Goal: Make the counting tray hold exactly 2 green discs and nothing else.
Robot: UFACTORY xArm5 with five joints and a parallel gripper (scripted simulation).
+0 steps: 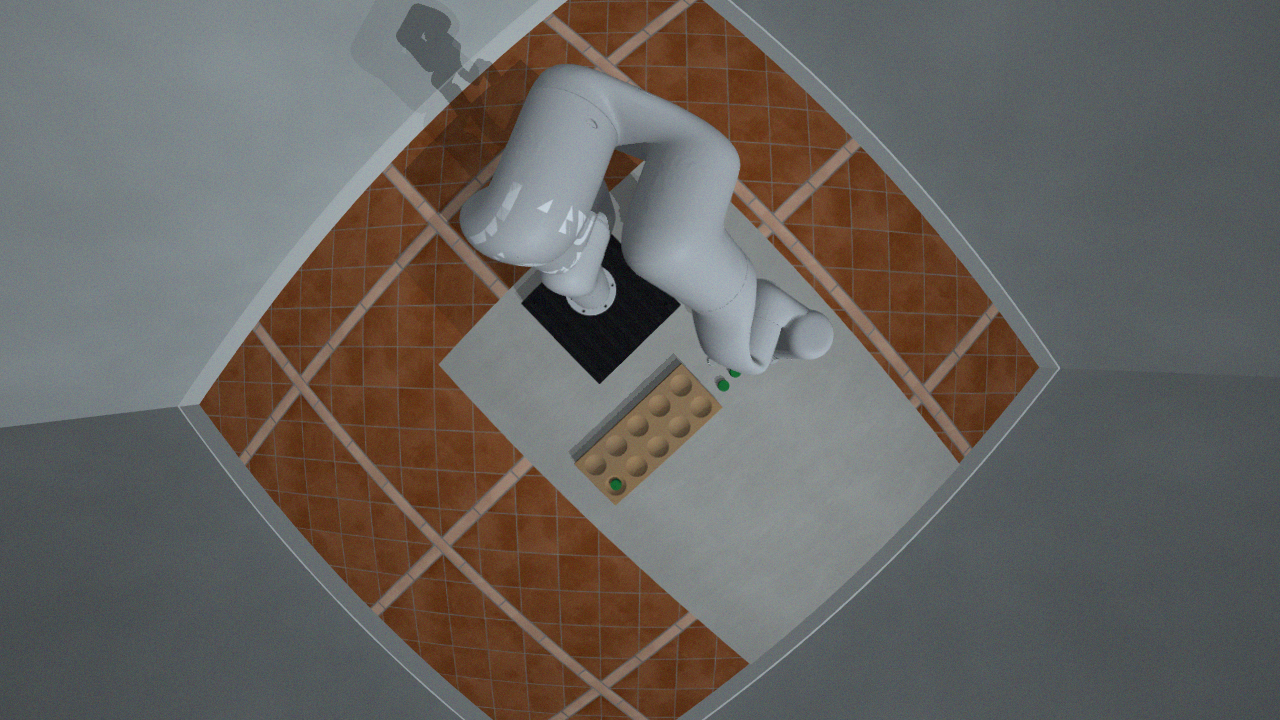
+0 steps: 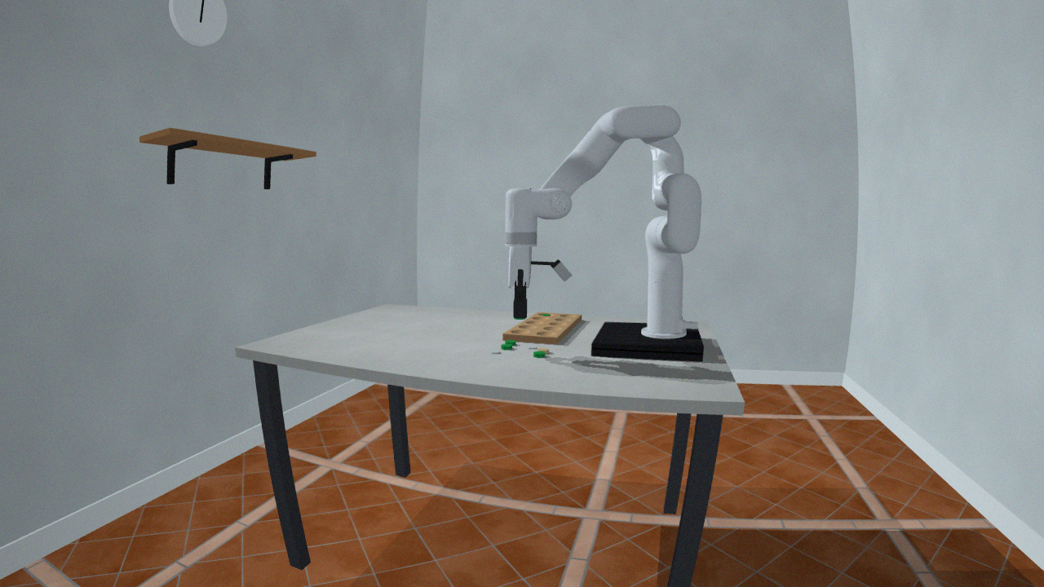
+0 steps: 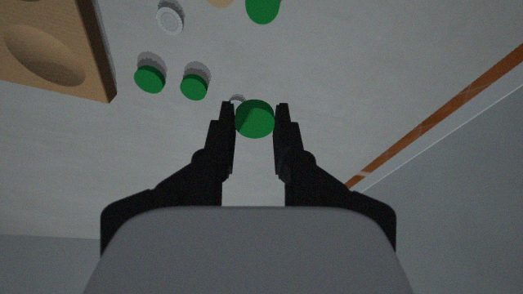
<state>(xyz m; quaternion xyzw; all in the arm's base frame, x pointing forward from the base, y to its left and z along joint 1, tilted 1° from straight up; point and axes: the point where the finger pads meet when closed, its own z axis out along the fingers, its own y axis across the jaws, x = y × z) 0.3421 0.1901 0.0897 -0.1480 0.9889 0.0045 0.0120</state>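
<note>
Right now the wooden counting tray is 33 cm to the right of my hand, 11 cm below it and 2 cm ahead of it. The rest, counted from my hand: tan disc 11 cm below, 5 cm to the right, 5 cm behind.
</note>
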